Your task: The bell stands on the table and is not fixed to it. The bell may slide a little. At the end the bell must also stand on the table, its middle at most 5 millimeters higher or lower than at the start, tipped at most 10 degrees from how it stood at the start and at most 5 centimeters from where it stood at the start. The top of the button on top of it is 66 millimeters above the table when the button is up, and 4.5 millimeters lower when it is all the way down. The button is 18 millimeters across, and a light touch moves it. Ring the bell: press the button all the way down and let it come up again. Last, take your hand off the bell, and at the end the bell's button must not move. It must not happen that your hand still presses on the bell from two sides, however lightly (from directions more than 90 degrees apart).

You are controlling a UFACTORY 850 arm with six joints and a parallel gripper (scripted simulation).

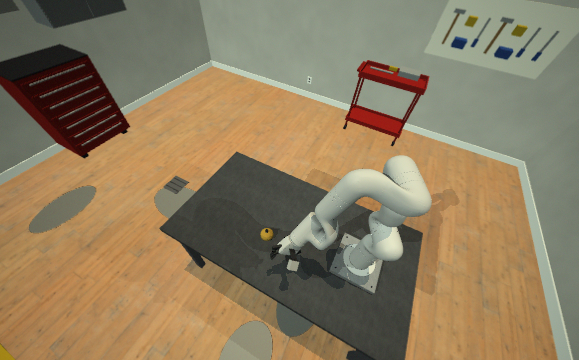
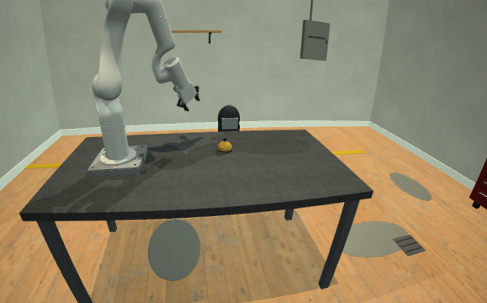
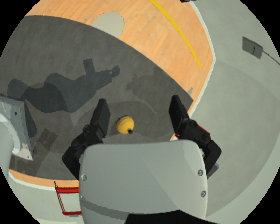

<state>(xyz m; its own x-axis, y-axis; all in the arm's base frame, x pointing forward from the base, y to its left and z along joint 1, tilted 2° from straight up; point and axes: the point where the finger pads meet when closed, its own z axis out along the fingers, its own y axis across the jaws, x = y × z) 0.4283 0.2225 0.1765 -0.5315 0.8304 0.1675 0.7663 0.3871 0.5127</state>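
Now: hand 150 mm short of the bell, 180 mm to the left of it and 180 mm above it.
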